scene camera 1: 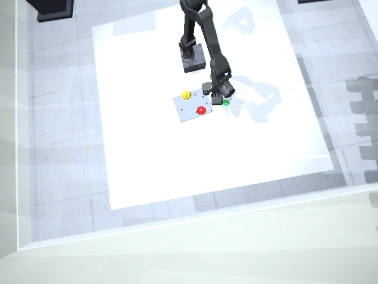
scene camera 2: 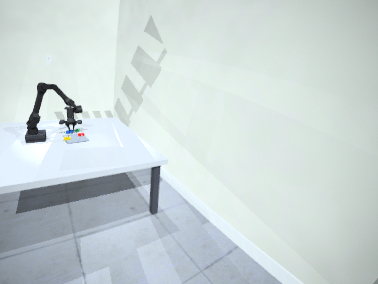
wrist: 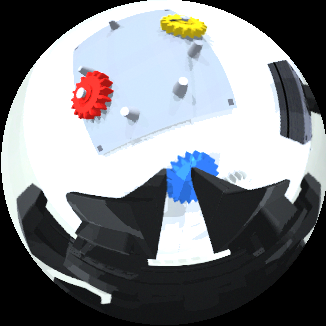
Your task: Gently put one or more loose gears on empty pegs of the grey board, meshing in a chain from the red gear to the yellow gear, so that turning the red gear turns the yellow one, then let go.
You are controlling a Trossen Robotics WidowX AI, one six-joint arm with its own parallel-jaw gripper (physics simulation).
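Frame: origin at the arm's base, x ahead, y right, z down, level; centimetres.
Seen in the pictures: gripper, fingertip midpoint: (scene camera 1: pixel 215 95) (scene camera 2: pixel 71 131) (wrist: pixel 178 171); arm's base, origin of the base link: (scene camera 1: pixel 188 53) (scene camera 2: pixel 33 133).
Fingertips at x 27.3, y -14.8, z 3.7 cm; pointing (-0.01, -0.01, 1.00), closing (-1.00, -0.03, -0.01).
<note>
Pixels of each thing's middle, then the offset from my fingertips to it. Level surfaces: height alone.
- grey board, body centre: (wrist: pixel 133 41) (scene camera 1: pixel 191 103) (scene camera 2: pixel 74 136) dx +3.6, dy +14.5, dz +0.4 cm
- red gear, body centre: (wrist: pixel 88 94) (scene camera 1: pixel 201 110) dx +8.7, dy +9.1, dz +0.2 cm
- yellow gear, body centre: (scene camera 1: pixel 185 95) (scene camera 2: pixel 67 138) dx -2.0, dy +18.0, dz +0.2 cm
- blue gear, body centre: (wrist: pixel 191 178) (scene camera 2: pixel 69 131) dx -1.6, dy -1.5, dz +0.8 cm
- green gear, body centre: (scene camera 1: pixel 225 102) (scene camera 2: pixel 77 130) dx +4.8, dy -6.2, dz +1.0 cm
- white gear, body centre: (wrist: pixel 234 191) dx -9.2, dy -5.0, dz +1.0 cm
- white table top, its level: dz +1.9 cm
The grey board (scene camera 1: pixel 189 107) (scene camera 2: pixel 77 140) (wrist: pixel 145 65) lies flat. The red gear (scene camera 1: pixel 201 110) (scene camera 2: pixel 81 134) (wrist: pixel 92 95) and the yellow gear (scene camera 1: pixel 186 95) (scene camera 2: pixel 67 139) (wrist: pixel 183 27) are on its pegs; several other pegs are bare. My gripper (scene camera 1: pixel 212 95) (scene camera 2: pixel 71 129) (wrist: pixel 178 171) is beside the board, its fingertips drawn in on the blue gear (scene camera 2: pixel 69 132) (wrist: pixel 205 162). Part of this gear is hidden behind the right finger in the wrist view. The green gear (scene camera 1: pixel 226 103) (scene camera 2: pixel 77 130) lies beside the gripper. A white gear (wrist: pixel 236 176) shows faintly right of the blue one.
The arm's dark base (scene camera 1: pixel 194 64) (scene camera 2: pixel 35 136) (wrist: pixel 290 102) stands near the yellow gear's side of the board. The white table top (scene camera 1: pixel 150 165) (scene camera 2: pixel 105 155) bears the board, gears and arm. Pale walls rise beyond the table.
</note>
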